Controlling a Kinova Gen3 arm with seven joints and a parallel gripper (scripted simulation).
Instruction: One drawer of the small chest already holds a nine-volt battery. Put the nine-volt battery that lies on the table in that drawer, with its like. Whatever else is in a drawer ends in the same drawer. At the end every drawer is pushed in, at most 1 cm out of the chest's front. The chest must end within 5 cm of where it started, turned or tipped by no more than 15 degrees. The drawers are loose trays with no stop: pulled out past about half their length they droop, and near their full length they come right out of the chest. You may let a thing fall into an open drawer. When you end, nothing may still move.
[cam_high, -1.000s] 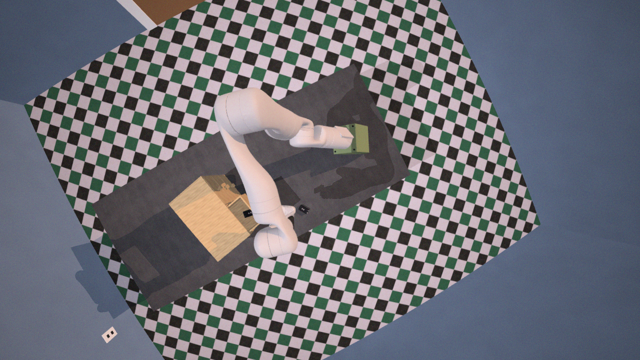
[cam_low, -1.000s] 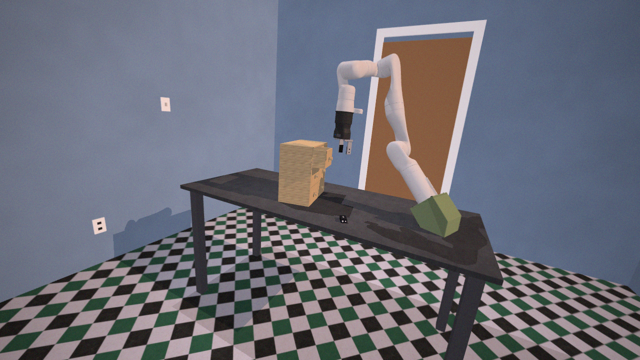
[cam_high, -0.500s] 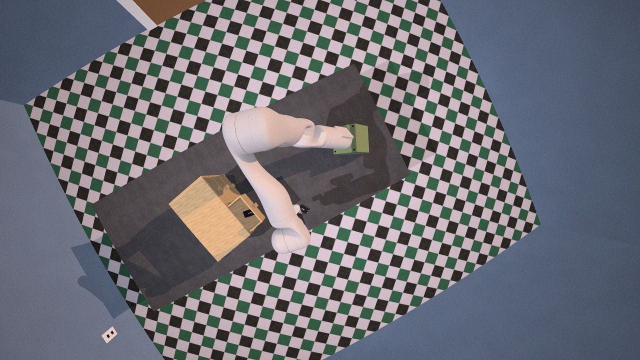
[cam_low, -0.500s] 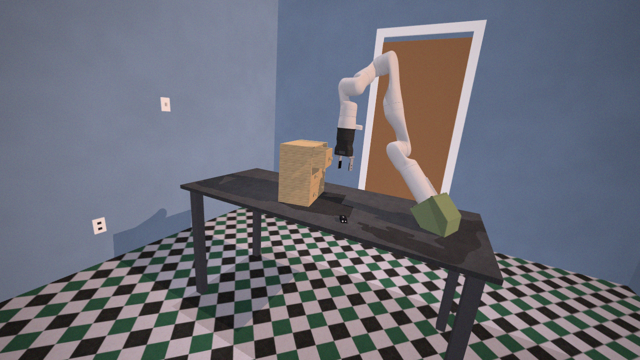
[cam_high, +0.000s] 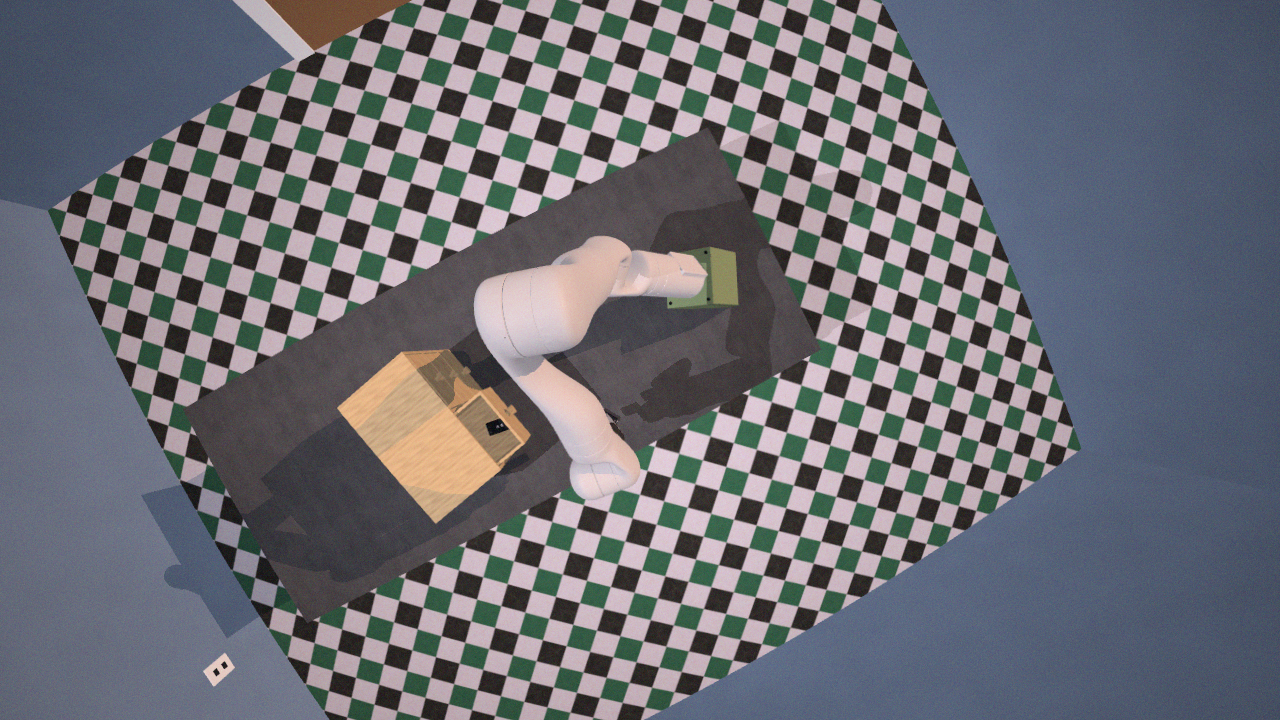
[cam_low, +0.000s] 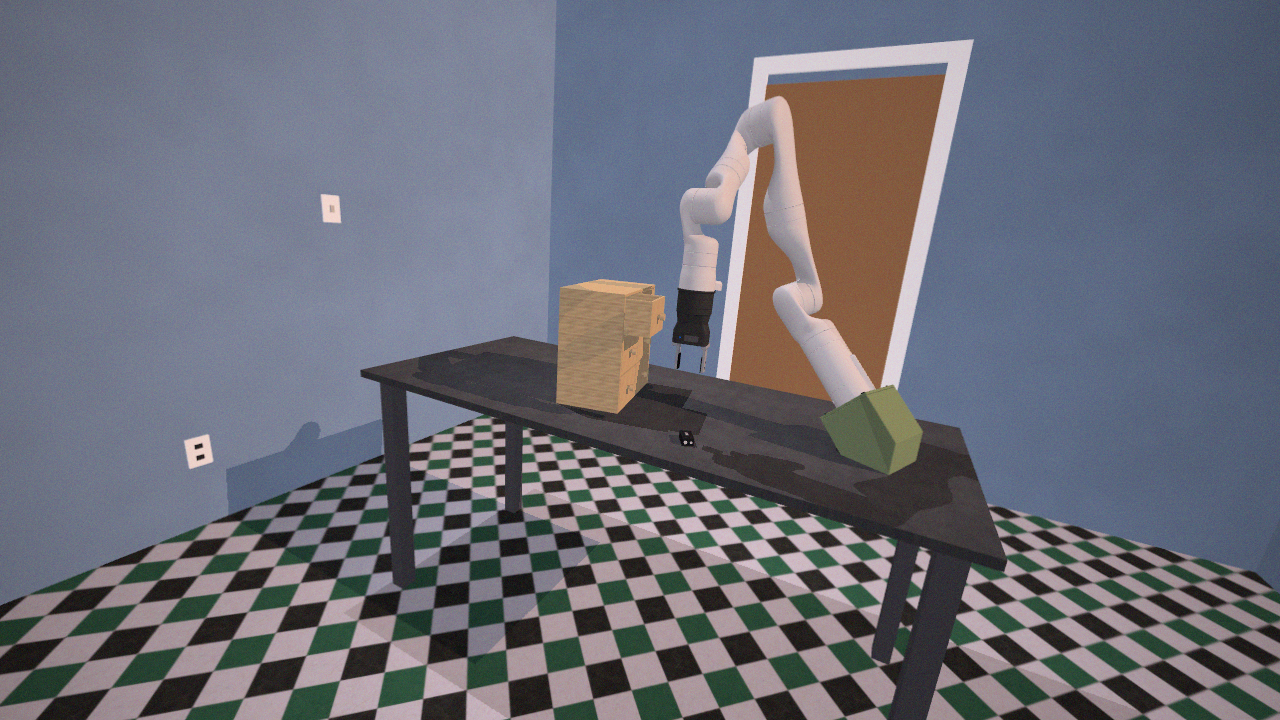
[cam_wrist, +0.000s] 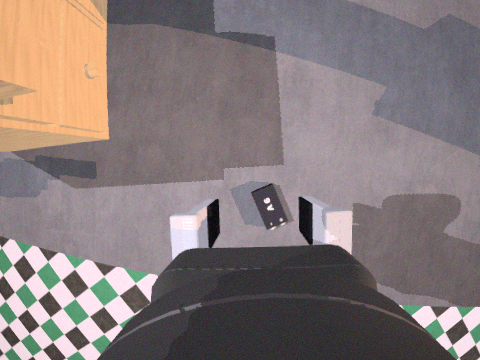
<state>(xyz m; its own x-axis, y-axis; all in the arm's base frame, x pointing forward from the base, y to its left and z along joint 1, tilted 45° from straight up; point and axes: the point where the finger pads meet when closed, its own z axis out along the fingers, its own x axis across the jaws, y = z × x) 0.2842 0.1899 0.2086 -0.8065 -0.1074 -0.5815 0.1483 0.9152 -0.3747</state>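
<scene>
Right now my hand is 10 mm past the black nine-volt battery, 30 mm to the right of it and 170 mm above it.
</scene>
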